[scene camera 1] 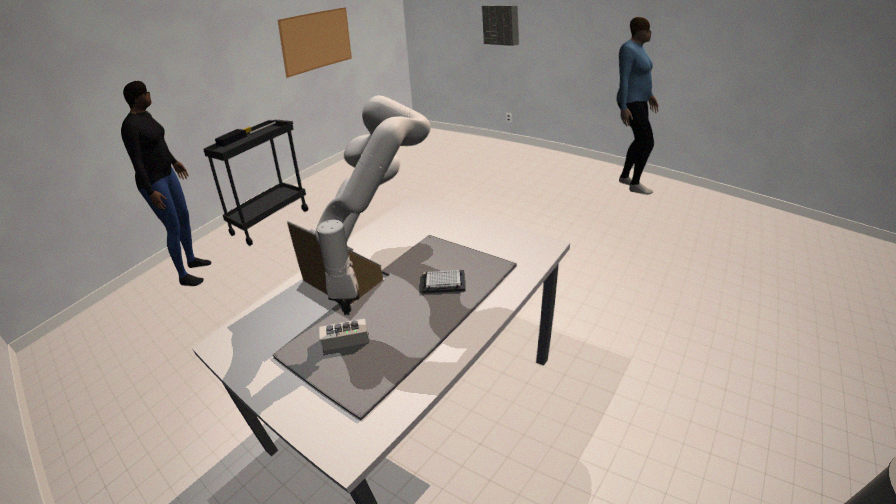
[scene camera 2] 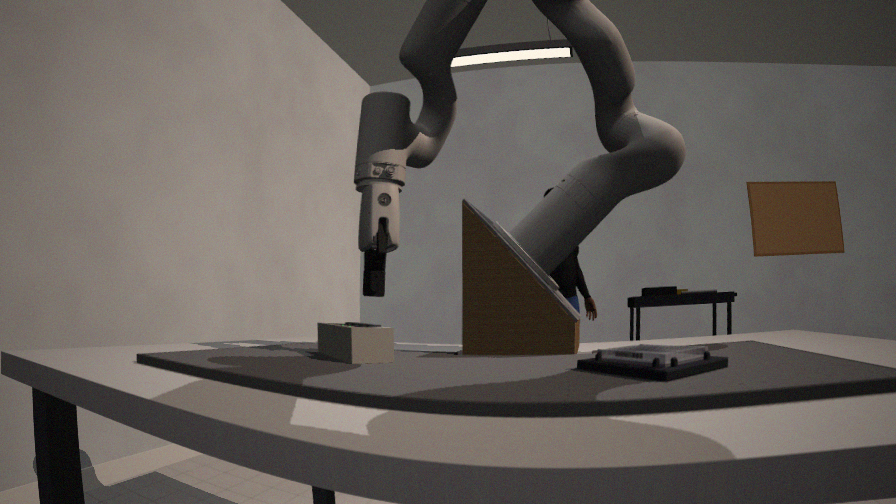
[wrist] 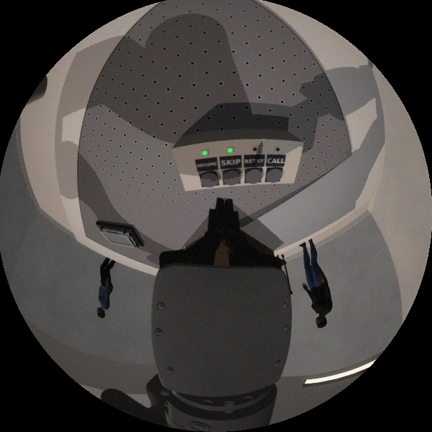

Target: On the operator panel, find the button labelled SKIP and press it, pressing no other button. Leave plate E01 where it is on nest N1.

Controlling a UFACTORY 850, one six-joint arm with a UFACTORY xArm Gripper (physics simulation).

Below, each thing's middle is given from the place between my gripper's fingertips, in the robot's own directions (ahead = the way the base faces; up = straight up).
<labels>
I see the operator panel (scene camera 2: 354, 344) 40 mm to the right of my hand and 70 mm below it. Round my hand: nest N1 (scene camera 2: 665, 374) (120 mm ahead, 400 mm to the left, 90 mm below).
</labels>
